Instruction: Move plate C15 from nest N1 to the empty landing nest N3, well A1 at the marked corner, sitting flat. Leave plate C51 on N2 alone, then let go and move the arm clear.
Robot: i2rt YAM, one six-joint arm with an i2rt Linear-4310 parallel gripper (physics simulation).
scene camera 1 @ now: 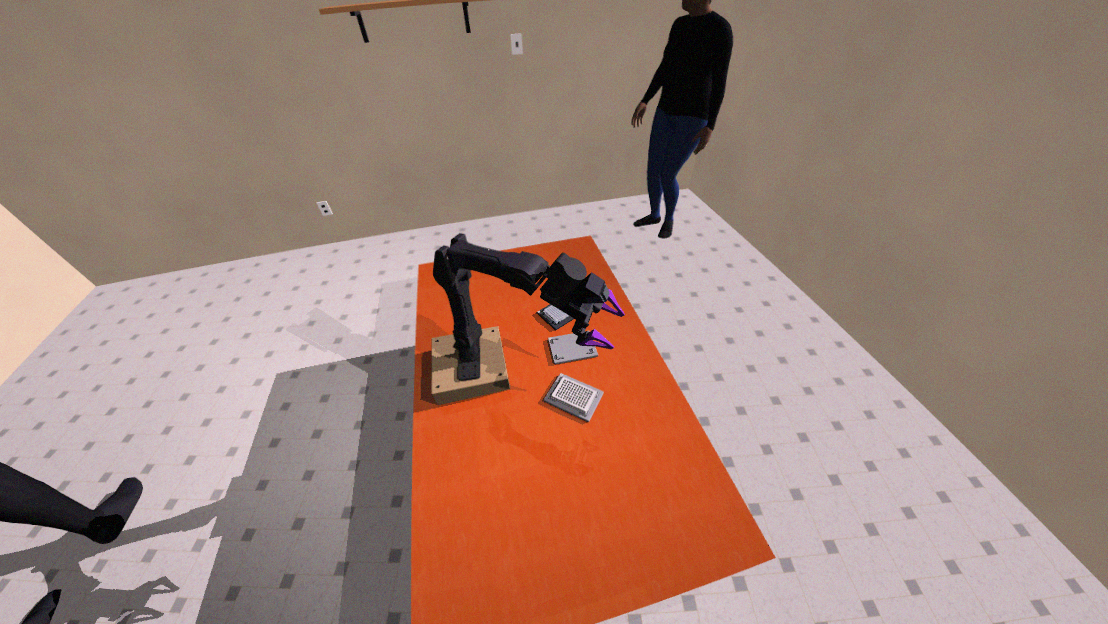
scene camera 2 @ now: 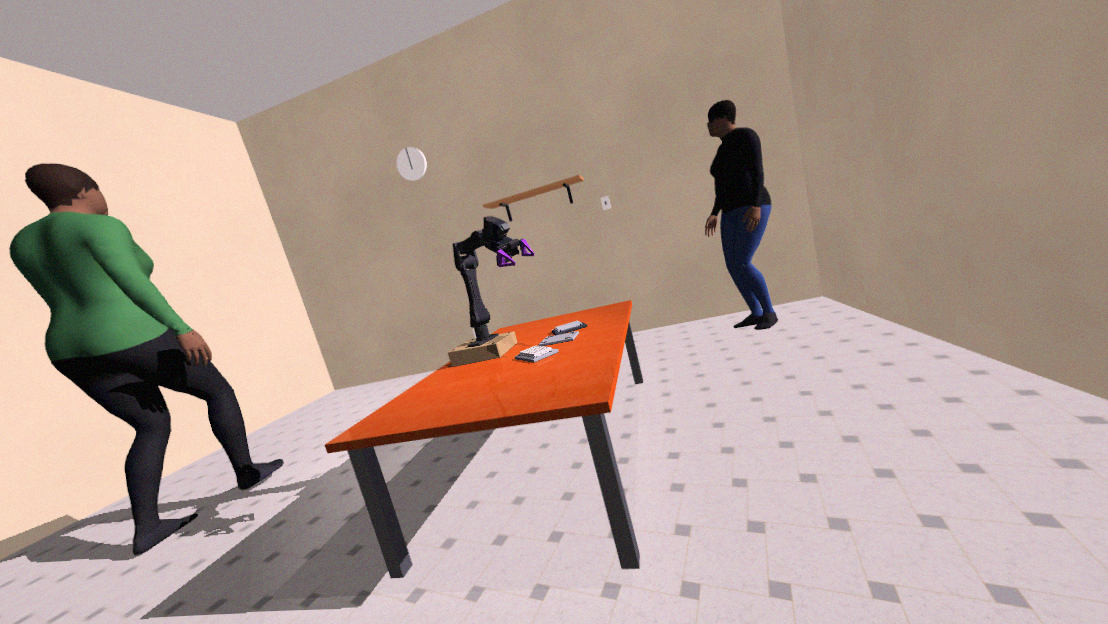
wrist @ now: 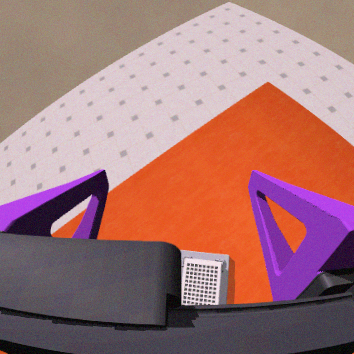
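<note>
My gripper (scene camera 1: 617, 330) (scene camera 2: 522, 258) (wrist: 178, 177) has purple fingers spread wide, open and empty, high above the table. A white well plate (scene camera 1: 574, 393) (scene camera 2: 535, 352) (wrist: 201, 281) lies on the nearest grey nest (scene camera 1: 590, 417) (wrist: 226, 280); the gripper body hides part of it in the wrist view. The middle nest (scene camera 1: 564, 351) (scene camera 2: 559, 338) is light grey with dark corner marks and holds no plate; a finger covers part of it in scene camera 1. Another plate (scene camera 1: 554, 314) (scene camera 2: 569, 327) is on the far, darker nest, partly hidden by the arm. The plate and nest labels are too small to read.
The arm stands on a wooden base (scene camera 1: 445, 379) (scene camera 2: 484, 353) beside the nests on the orange table (scene camera 1: 542, 527) (scene camera 2: 465, 403) (wrist: 210, 200). A person in black (scene camera 1: 693, 69) (scene camera 2: 740, 170) stands beyond the table. A person in green (scene camera 2: 93, 286) stands at the left.
</note>
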